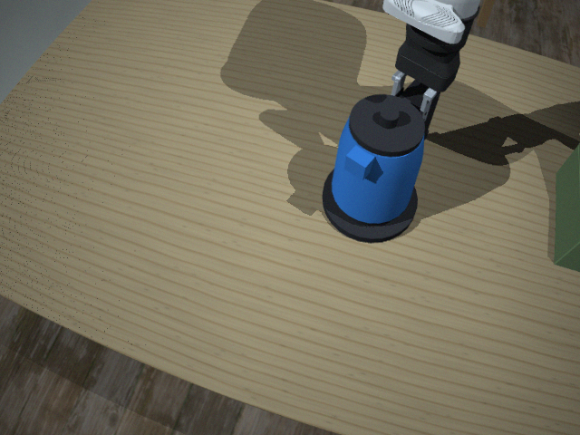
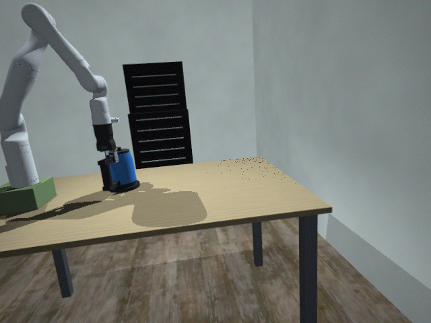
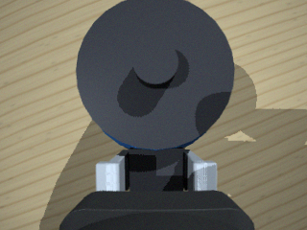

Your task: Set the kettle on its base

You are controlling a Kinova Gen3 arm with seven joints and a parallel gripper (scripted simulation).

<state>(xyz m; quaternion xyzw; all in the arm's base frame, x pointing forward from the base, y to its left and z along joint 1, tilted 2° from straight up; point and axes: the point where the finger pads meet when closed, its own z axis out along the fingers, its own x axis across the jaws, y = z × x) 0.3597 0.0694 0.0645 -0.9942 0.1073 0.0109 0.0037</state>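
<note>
Now: hand 50 mm above the blue kettle, 30 mm to the right of it and 10 mm short of it. Round my hand: black round base 150 mm below, 60 mm to the left, 10 mm ahead.
</note>
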